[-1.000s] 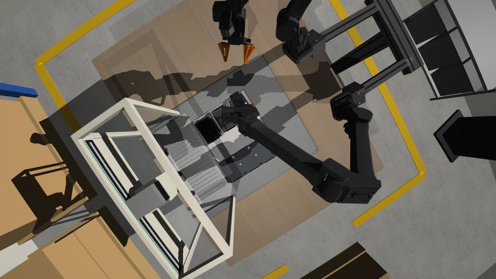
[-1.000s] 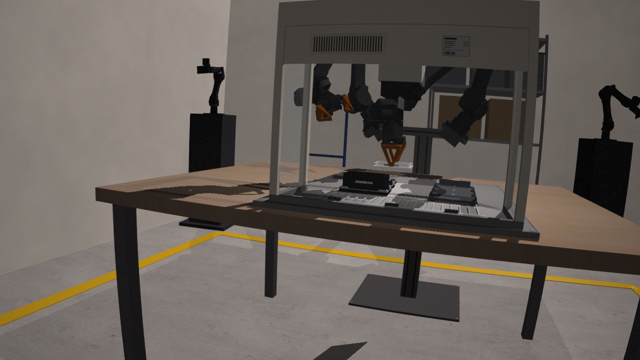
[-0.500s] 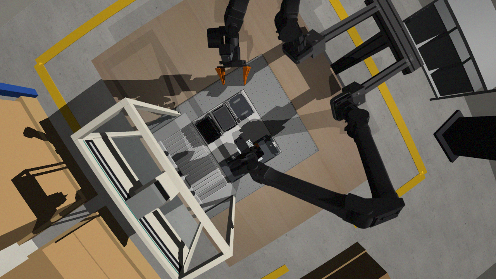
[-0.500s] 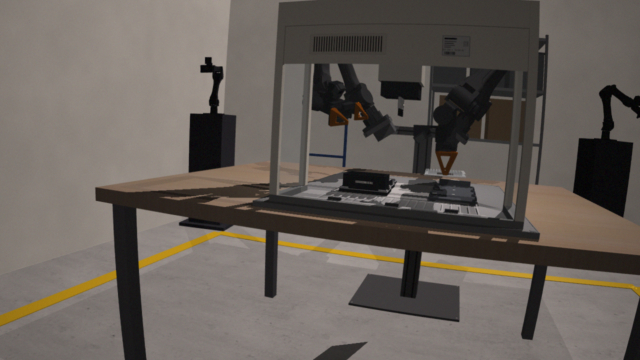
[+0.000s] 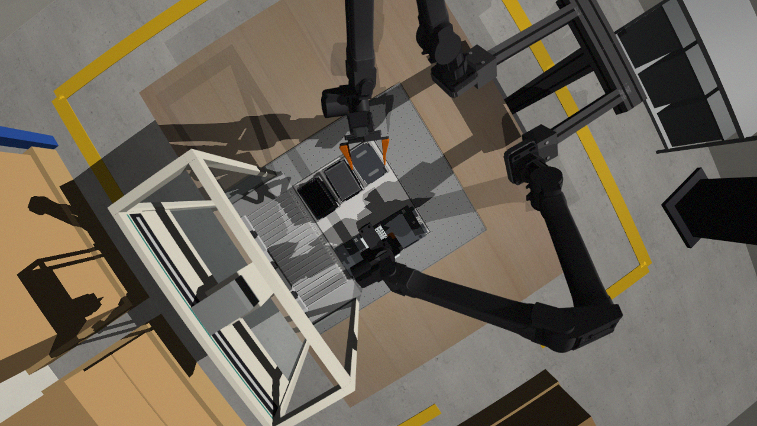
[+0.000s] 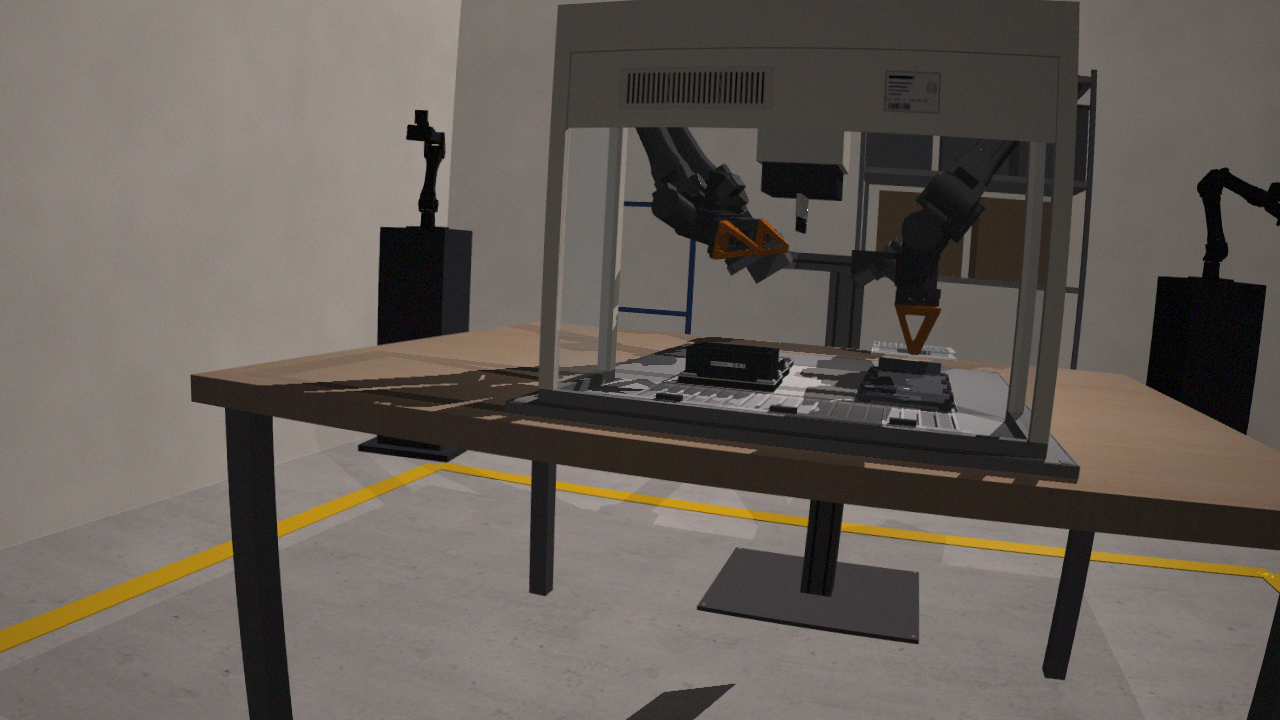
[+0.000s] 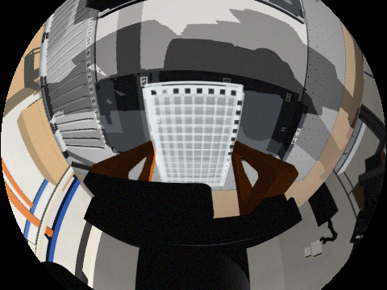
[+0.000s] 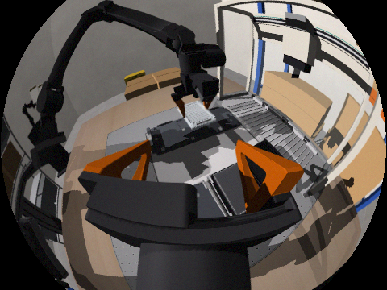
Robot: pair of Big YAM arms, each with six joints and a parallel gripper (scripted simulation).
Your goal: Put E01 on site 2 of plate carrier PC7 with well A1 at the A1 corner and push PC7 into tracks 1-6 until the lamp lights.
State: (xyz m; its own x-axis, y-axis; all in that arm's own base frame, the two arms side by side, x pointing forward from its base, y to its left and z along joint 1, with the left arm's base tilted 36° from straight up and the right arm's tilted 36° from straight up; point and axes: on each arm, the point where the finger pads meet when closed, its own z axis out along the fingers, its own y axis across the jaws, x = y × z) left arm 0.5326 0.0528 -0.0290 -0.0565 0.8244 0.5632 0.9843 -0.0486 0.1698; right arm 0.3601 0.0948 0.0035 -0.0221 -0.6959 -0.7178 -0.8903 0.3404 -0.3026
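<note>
The carrier PC7 lies 10 mm behind my left hand and 50 mm below it. The rest, counted from my left hand: white plate E01: 10 mm below.
</note>
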